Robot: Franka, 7 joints.
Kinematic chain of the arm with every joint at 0, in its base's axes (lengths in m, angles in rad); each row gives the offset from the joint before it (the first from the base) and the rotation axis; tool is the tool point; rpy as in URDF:
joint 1: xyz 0 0 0.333 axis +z
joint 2: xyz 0 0 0 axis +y
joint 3: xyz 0 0 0.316 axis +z
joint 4: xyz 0.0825 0 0 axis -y
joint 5: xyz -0.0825 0 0.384 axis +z
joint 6: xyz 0 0 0 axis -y
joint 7: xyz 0.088 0 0 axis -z
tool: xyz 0 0 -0.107 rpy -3.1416 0 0
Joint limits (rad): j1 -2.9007..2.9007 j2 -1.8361..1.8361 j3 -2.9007..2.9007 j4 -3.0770..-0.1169 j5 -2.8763..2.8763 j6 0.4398..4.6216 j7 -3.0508..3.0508
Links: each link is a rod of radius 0.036 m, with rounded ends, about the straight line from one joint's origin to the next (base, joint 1, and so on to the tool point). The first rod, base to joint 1, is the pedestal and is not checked.
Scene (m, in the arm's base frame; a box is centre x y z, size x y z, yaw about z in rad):
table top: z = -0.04
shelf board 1: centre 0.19 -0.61 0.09 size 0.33 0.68 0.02 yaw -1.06
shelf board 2: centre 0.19 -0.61 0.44 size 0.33 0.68 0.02 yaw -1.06
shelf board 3: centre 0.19 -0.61 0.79 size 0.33 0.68 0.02 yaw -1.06
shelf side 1: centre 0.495 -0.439 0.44 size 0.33 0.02 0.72 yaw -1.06
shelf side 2: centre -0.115 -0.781 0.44 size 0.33 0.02 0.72 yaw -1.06
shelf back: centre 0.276 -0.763 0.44 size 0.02 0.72 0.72 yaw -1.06
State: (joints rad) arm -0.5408 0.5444 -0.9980 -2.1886 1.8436 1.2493 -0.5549
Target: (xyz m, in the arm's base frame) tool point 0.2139 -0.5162 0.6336
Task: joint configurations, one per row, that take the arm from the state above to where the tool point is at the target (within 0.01 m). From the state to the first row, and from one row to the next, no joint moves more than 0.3 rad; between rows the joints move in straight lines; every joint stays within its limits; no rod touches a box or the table.
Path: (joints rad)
1: -0.5932 0.3651 -1.0827 -2.4756 1.7027 1.0760 -0.5549
2: -0.6455 0.1857 -1.1674 -2.7627 1.5619 0.9027 -0.5549
3: -0.6198 -0.0550 -1.0586 -2.6237 1.5848 0.8335 -0.5549
4: -0.5941 -0.2958 -0.9497 -2.4847 1.6076 0.7643 -0.5549
5: -0.5684 -0.5366 -0.8409 -2.3457 1.6305 0.6950 -0.5549
6: -0.5376 -0.3267 -0.8850 -2.1697 1.7304 0.8455 -0.5549
7: -0.5069 -0.1168 -0.9292 -1.9936 1.8302 0.9960 -0.5549
8: -0.4761 0.0931 -0.9733 -1.8176 1.9300 1.1464 -0.5549

